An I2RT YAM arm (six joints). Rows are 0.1 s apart.
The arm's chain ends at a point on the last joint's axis. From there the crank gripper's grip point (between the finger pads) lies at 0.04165 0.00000 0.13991 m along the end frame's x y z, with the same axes.
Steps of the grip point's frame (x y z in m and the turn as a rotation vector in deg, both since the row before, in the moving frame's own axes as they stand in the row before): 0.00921 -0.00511 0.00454 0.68 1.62 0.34; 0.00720 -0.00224 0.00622 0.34 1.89 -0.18; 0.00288 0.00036 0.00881 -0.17 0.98 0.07; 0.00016 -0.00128 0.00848 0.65 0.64 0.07; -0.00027 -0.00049 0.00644 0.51 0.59 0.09
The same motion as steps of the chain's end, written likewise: 0.00527 -0.00372 0.00578 0.68 1.62 0.34; 0.00261 -0.00128 0.00767 0.34 1.89 -0.18; 0.00049 -0.00011 0.00954 -0.17 0.98 0.07; -0.00140 0.00025 0.00896 0.65 0.64 0.07; -0.00171 0.00069 0.00688 0.51 0.59 0.09
